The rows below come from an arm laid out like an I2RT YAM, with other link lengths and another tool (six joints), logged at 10 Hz.
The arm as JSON. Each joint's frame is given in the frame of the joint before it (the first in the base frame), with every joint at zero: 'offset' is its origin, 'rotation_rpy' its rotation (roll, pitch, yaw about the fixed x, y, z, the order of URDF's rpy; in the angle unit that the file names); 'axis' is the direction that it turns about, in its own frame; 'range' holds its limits. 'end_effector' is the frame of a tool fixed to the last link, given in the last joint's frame.
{
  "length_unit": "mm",
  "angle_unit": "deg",
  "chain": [
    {
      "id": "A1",
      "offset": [
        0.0,
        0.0,
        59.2
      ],
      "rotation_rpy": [
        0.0,
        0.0,
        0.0
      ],
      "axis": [
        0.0,
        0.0,
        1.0
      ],
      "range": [
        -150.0,
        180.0
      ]
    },
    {
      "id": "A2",
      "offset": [
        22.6,
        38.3,
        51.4
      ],
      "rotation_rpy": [
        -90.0,
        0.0,
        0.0
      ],
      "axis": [
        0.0,
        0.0,
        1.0
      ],
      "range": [
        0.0,
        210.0
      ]
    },
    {
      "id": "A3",
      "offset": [
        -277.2,
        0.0,
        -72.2
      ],
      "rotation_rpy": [
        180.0,
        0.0,
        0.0
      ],
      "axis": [
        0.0,
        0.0,
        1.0
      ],
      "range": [
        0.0,
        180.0
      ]
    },
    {
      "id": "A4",
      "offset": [
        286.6,
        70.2,
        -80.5
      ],
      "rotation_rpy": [
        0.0,
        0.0,
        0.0
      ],
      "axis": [
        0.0,
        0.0,
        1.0
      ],
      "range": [
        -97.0,
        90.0
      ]
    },
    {
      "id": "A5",
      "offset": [
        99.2,
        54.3,
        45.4
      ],
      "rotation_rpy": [
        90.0,
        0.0,
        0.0
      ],
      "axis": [
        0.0,
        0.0,
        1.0
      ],
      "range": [
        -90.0,
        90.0
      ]
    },
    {
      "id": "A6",
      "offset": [
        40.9,
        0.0,
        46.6
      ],
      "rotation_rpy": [
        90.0,
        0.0,
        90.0
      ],
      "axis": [
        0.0,
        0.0,
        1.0
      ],
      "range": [
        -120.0,
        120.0
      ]
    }
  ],
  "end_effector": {
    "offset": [
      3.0,
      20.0,
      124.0
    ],
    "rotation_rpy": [
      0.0,
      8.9,
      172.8
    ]
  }
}
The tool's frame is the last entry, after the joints.
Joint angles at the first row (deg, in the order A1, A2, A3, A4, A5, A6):
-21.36 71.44 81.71 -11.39 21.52 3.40
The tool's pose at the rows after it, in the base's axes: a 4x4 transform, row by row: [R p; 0 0 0 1], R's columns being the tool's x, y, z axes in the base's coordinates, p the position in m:
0.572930 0.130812 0.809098 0.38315; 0.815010 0.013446 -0.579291 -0.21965; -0.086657 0.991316 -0.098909 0.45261; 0 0 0 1
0.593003 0.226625 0.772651 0.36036; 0.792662 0.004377 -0.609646 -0.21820; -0.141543 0.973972 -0.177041 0.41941; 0 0 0 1
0.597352 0.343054 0.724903 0.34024; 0.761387 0.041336 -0.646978 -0.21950; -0.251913 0.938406 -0.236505 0.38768; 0 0 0 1
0.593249 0.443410 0.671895 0.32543; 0.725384 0.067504 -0.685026 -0.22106; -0.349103 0.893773 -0.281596 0.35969; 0 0 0 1
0.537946 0.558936 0.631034 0.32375; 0.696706 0.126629 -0.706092 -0.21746; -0.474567 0.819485 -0.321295 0.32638; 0 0 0 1
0.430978 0.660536 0.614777 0.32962; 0.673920 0.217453 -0.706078 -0.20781; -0.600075 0.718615 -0.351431 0.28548; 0 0 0 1
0.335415 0.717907 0.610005 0.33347; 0.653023 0.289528 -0.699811 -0.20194; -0.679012 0.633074 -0.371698 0.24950; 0 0 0 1
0.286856 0.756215 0.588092 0.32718; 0.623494 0.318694 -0.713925 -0.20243; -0.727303 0.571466 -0.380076 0.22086; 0 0 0 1
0.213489 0.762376 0.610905 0.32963; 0.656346 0.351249 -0.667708 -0.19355; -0.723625 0.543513 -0.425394 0.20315; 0 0 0 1
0.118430 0.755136 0.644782 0.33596; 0.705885 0.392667 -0.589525 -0.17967; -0.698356 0.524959 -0.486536 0.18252; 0 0 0 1
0.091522 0.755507 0.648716 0.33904; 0.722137 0.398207 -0.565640 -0.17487; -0.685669 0.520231 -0.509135 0.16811; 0 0 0 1
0.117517 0.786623 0.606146 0.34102; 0.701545 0.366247 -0.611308 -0.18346; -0.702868 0.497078 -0.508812 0.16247; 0 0 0 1
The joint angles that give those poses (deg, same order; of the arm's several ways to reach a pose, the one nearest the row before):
-21.36 68.11 78.37 -15.51 23.05 3.45
-21.36 64.08 72.95 -18.64 25.50 1.69
-21.18 60.55 66.83 -19.11 28.71 -3.48
-20.65 58.27 61.68 -18.81 32.45 -7.88
-18.64 57.56 55.74 -15.77 36.19 -14.52
-15.86 57.40 48.01 -9.60 38.58 -22.70
-14.47 57.77 41.35 -3.31 39.03 -29.08
-14.30 57.62 35.60 1.91 40.12 -33.20
-13.85 57.27 34.15 0.39 37.05 -33.79
-13.23 57.36 33.24 -1.98 32.12 -33.75
-12.83 58.48 32.18 -1.27 30.97 -33.23
-12.83 61.92 32.95 0.44 34.45 -32.96

